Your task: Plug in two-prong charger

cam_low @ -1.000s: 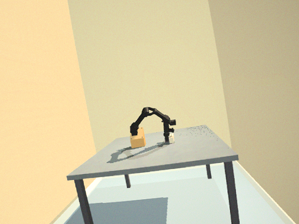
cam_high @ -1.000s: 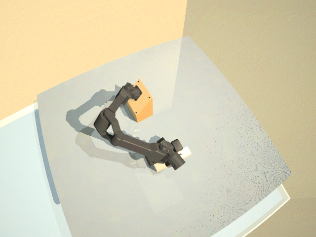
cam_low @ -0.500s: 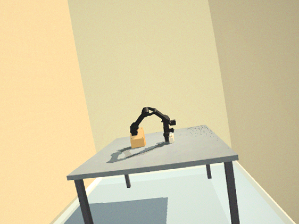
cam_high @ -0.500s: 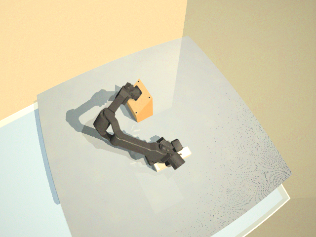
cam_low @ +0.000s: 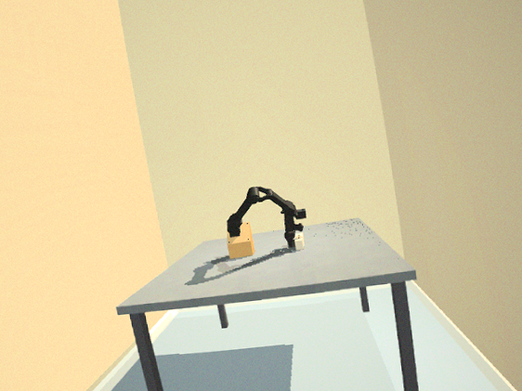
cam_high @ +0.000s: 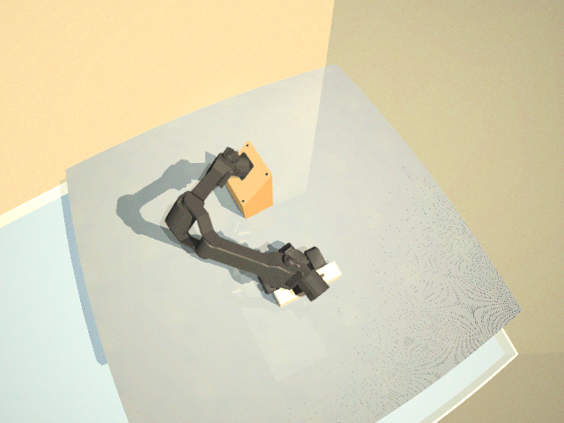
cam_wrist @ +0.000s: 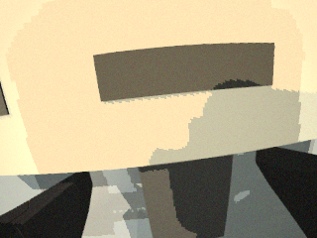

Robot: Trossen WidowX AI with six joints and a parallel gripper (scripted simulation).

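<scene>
The dark charger is 2 cm ahead of my gripper tip and 1 cm above it.
</scene>
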